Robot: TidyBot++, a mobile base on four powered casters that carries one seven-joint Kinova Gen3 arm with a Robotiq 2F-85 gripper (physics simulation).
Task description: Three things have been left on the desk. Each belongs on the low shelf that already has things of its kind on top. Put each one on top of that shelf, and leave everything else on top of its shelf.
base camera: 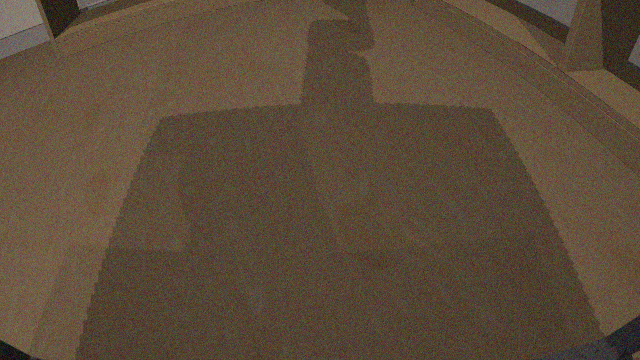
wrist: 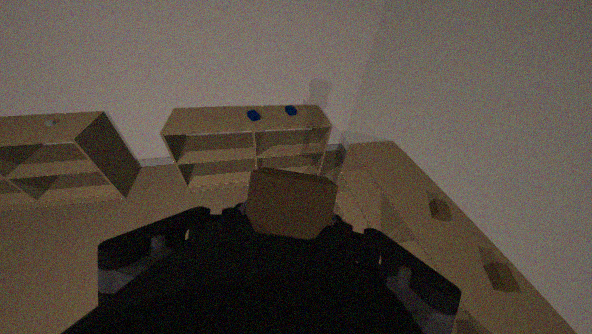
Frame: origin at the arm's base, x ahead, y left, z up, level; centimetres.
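Seen in the pictures: gripper, between the fingertips: (wrist: 288, 213).
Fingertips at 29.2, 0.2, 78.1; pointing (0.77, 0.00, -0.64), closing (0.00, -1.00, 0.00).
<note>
A point is followed by its place in that frame, as x, y, z.
My gripper (wrist: 288, 213) @(29.2, 0.2, 78.1) is shut on a brown block with cut corners (wrist: 293, 197) @(27.8, 0.0, 82.5), held up in front of the shelves in the wrist view. The right low shelf (wrist: 375, 155) @(116.8, -51.0, 21.3) runs toward the camera along the right wall. It has two brown blocks on top, a farther one (wrist: 439, 207) @(75.0, -71.4, 26.4) and a nearer one (wrist: 501, 276) @(44.9, -82.3, 26.3). The middle low shelf (wrist: 210, 120) @(134.0, 67.1, 21.3) bears two blue things (wrist: 254, 115) @(140.9, 35.6, 25.8) (wrist: 291, 110) @(156.3, 9.6, 25.7). The left low shelf (wrist: 85, 131) @(106.1, 142.5, 19.7) bears a small pale thing (wrist: 51, 122) @(106.7, 166.6, 23.5). The desk does not show in either view.
In the base view, parts of wooden shelving show at the upper right (base camera: 585, 47) @(70.1, -60.9, -25.8) and upper left (base camera: 61, 17) @(124.5, 94.1, -27.2). The robot's shadow lies across the wooden floor (base camera: 225, 65) @(81.1, 18.2, -39.7). A wall corner stands behind the middle and right shelves in the wrist view.
</note>
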